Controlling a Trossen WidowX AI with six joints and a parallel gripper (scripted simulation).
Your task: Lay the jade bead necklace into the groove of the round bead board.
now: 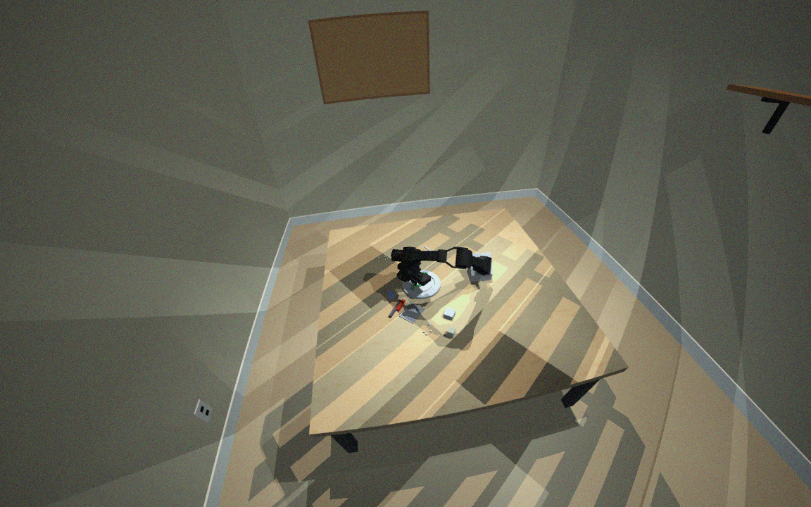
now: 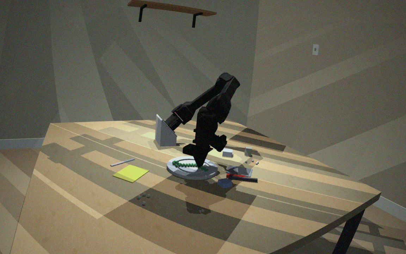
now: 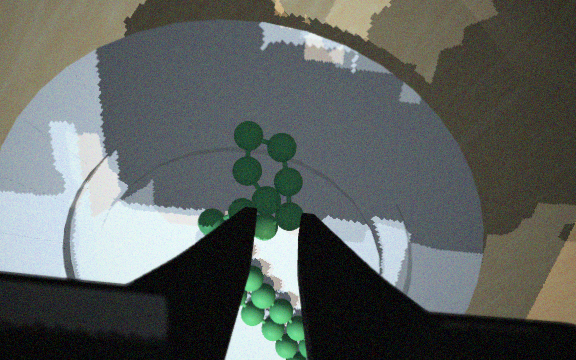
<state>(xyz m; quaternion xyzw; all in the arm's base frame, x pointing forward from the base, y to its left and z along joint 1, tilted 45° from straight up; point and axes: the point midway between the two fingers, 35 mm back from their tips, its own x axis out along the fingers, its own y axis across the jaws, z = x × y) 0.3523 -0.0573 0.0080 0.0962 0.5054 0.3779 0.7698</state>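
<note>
The round grey bead board is 40 mm behind my gripper tip, 10 mm to the right of it and 10 mm below it. Round my gripper tip: grey plate 160 mm to the left, 60 mm ahead, 20 mm below; blue block 130 mm ahead, 20 mm to the left, 20 mm below; red and black pen 110 mm to the left, 110 mm ahead, 20 mm below.
</note>
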